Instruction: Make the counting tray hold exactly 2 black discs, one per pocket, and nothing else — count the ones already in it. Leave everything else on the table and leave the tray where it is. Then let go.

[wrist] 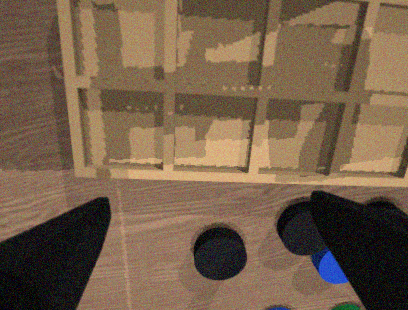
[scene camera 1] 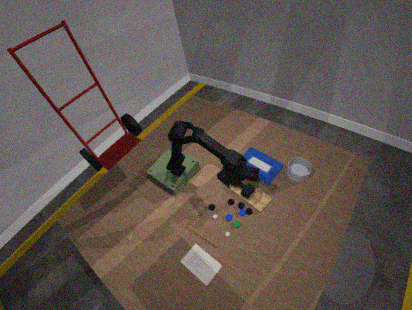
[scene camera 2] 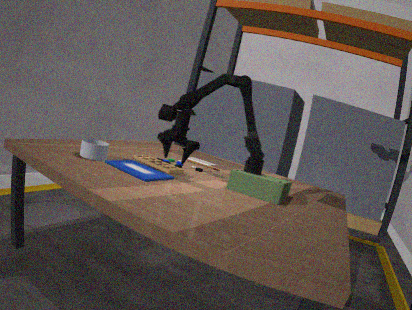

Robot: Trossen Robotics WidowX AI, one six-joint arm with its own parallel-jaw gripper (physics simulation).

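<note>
The tan counting tray (scene camera 1: 264, 202) (scene camera 2: 150, 163) (wrist: 210, 176) lies on the table; the pockets seen in the wrist view look empty, and others lie outside that view or behind the arm. My gripper (scene camera 2: 175, 161) (wrist: 212, 203) is open and empty, above the table beside the tray's edge. In the wrist view a black disc (wrist: 220, 252) lies between the two fingers; a second black disc (wrist: 300, 227) and a blue disc (wrist: 332, 267) are partly behind the right finger. In scene camera 1, several black discs lie loose beside the tray, including one black disc (scene camera 1: 211, 207) farther off.
A blue disc (scene camera 1: 229, 217), a green disc (scene camera 1: 237, 224) and white discs (scene camera 1: 215, 216) (scene camera 1: 227, 234) lie near the black ones. Also present are a blue flat tray (scene camera 1: 272, 172) (scene camera 2: 120, 167), a round bowl (scene camera 1: 299, 170) (scene camera 2: 94, 150), a thin stick (scene camera 1: 202, 236) and a paper (scene camera 1: 201, 264).
</note>
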